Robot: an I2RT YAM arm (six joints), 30 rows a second.
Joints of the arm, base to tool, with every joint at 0 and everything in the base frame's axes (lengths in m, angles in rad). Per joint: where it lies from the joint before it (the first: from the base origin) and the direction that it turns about. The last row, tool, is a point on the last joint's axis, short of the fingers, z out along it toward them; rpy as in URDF.
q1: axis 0 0 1 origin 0 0 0.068
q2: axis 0 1 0 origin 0.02 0.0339 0.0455
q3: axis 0 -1 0 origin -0.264 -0.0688 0
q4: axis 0 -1 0 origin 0.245 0.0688 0.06
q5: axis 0 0 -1 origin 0.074 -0.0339 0.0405
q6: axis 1 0 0 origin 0.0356 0 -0.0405
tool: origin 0 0 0 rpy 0 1.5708 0
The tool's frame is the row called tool.
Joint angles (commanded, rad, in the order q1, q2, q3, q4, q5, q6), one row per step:
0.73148, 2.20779, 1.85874, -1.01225, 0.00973, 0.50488
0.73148, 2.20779, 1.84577, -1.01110, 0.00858, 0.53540
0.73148, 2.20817, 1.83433, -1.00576, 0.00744, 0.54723
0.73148, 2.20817, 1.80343, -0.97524, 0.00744, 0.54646
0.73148, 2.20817, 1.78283, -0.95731, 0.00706, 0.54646
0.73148, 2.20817, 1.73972, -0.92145, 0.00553, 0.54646
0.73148, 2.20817, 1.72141, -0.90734, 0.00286, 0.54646
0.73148, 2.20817, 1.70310, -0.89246, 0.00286, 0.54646
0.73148, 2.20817, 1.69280, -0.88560, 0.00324, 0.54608
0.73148, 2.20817, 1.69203, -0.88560, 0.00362, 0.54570
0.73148, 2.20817, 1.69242, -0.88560, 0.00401, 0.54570
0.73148, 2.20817, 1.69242, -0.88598, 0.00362, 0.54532
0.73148, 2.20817, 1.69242, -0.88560, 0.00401, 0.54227
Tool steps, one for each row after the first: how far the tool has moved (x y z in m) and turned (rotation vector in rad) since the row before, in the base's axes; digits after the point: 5 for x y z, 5 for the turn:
-0.00125, -0.00107, -0.00351, -0.00228, 0.01346, -0.02966
-0.00077, -0.00064, -0.00315, -0.00173, 0.00703, -0.01139
-0.00089, -0.00080, -0.00772, -0.00037, 0.00019, 0.00076
-0.00090, -0.00079, -0.00517, -0.00151, 0.00224, 0.00007
-0.00228, -0.00197, -0.01079, -0.00372, 0.00640, 0.00028
-0.00121, -0.00096, -0.00457, -0.00085, 0.00488, 0.00047
-0.00114, -0.00103, -0.00453, -0.00229, 0.00255, 0.00000
-0.00078, -0.00072, -0.00257, -0.00263, 0.00227, 0.00031
-0.00009, -0.00010, -0.00020, -0.00084, 0.00028, 0.00031
0.00006, 0.00004, 0.00010, -0.00003, -0.00055, -0.00007
-0.00004, -0.00002, -0.00001, -0.00002, 0.00050, 0.00044
0.00004, 0.00002, 0.00001, -0.00042, -0.00087, 0.00294

